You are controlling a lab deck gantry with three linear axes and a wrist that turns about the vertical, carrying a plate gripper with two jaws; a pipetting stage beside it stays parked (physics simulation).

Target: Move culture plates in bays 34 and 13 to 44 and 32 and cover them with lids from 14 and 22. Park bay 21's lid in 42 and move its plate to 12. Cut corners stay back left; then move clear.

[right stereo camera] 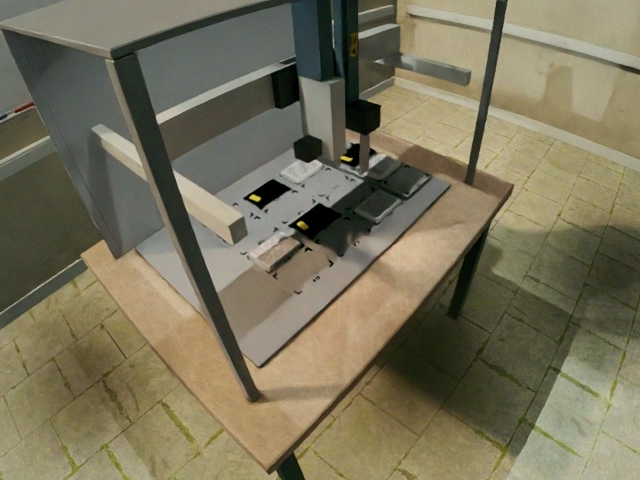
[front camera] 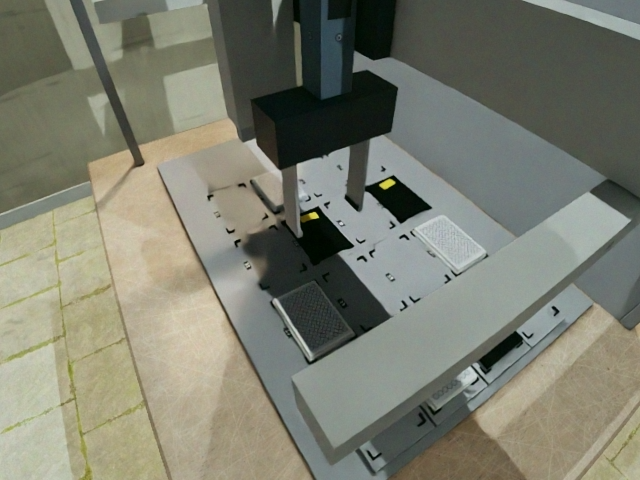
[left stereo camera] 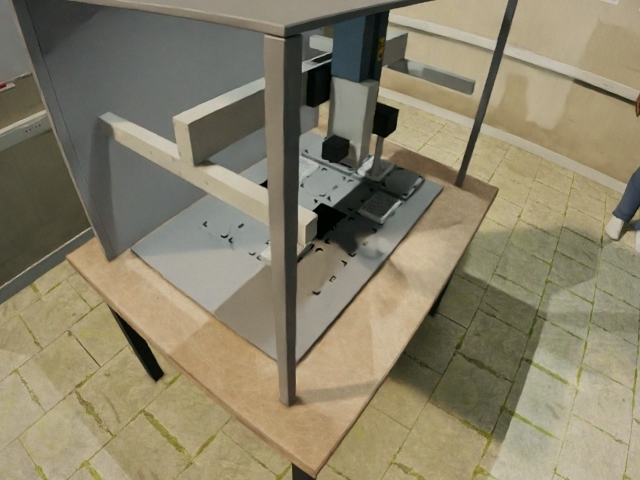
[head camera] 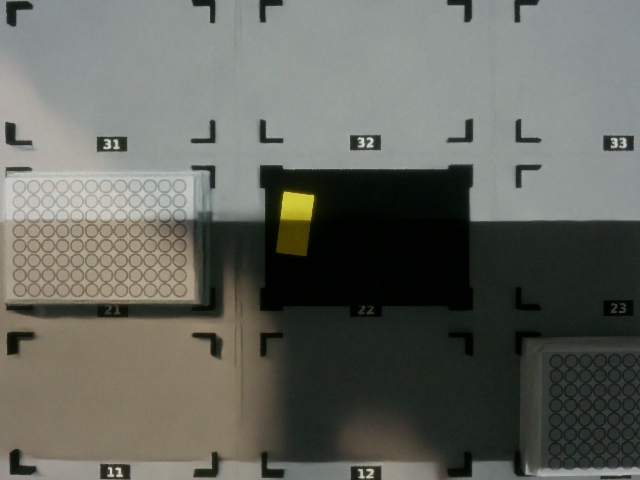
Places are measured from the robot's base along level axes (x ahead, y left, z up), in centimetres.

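Pixels of known places: gripper, fingertip midpoint: [right stereo camera: 348, 165] [front camera: 324, 216]; robot's base at its link origin: [right stereo camera: 298, 293] [front camera: 209, 197] [left stereo camera: 317, 293] [head camera: 19, 465].
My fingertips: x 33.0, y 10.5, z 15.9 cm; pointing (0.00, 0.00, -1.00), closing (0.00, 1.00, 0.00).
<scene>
For each thing: its middle in the pictures, then the offset to it from my fingertips. "pt": a spot on its surface instead.
- black plate-sized piece with a yellow label, body centre: [head camera: 366, 237] [front camera: 316, 233] [left stereo camera: 321, 219] [right stereo camera: 315, 219] dy +4.5, dx -10.2, dz -15.5 cm
- bay 21 at a spot on its surface: [head camera: 103, 237] [right stereo camera: 275, 247] pt dy +4.6, dx -26.3, dz -14.5 cm
- well plate at the middle of its body: [head camera: 626, 406] [front camera: 312, 317] [right stereo camera: 377, 205] [left stereo camera: 379, 206] dy -6.2, dx +6.2, dz -15.2 cm
- black yellow-labelled piece at the middle of its body: [front camera: 396, 197] [right stereo camera: 267, 193] dy +25.9, dx -10.2, dz -15.5 cm
- bay 43 at a spot on its surface: [front camera: 449, 242] [right stereo camera: 304, 167] pt dy +25.3, dx +6.6, dz -14.5 cm
- bay 24 at a spot on its surface: [right stereo camera: 385, 166] pt dy +2.5, dx +22.6, dz -13.0 cm
My gripper [front camera: 327, 221] is open and empty, with its jaws hanging above the deck around bays 22 and 32. A black plate-sized piece with a yellow label [front camera: 323, 240] [head camera: 372, 237] [right stereo camera: 317, 221] lies in bay 22. The white well plate in bay 21 [head camera: 103, 237] [right stereo camera: 273, 252] has a glassy layered edge like a clear lid. Another well plate [front camera: 313, 320] [head camera: 589, 408] [right stereo camera: 378, 206] sits in bay 13. A black yellow-labelled piece [front camera: 400, 201] [right stereo camera: 268, 193] lies in bay 42, another [right stereo camera: 359, 153] in bay 34. A dark, glassy sheet [right stereo camera: 408, 180] shows at bay 14. Cut corners are unclear.
Well plates also sit in bay 43 [front camera: 449, 242] [right stereo camera: 301, 170] and bay 24 [right stereo camera: 385, 166]. The pipetting stage [left stereo camera: 352, 118] [right stereo camera: 323, 116] stands beside the gripper. A pale beam [front camera: 454, 320] crosses the front view and partly hides column 4. Shadow covers bays 12, 13 and 23.
</scene>
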